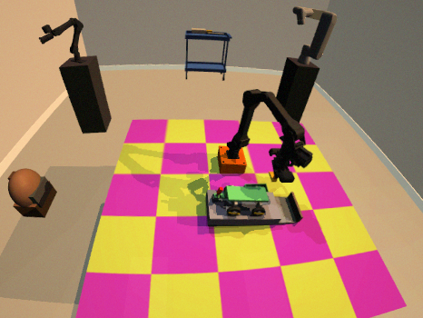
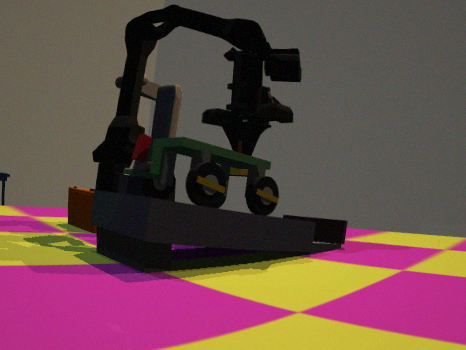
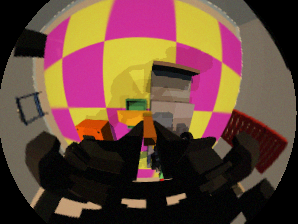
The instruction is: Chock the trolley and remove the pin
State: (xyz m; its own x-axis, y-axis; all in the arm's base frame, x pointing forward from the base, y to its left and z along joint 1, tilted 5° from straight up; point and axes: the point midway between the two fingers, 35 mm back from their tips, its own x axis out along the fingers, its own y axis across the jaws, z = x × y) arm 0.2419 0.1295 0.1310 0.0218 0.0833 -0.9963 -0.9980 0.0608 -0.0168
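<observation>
My gripper tip is now 50 mm short of the red-headed stop pin, 280 mm to the left of it and 20 mm above it. From my gripper tip the other things lie so: trolley: 80 mm ahead, 160 mm to the right, 40 mm below; green tray: 40 mm behind, 50 mm to the right, 160 mm below; yellow chock: 20 mm behind, 10 mm below.
</observation>
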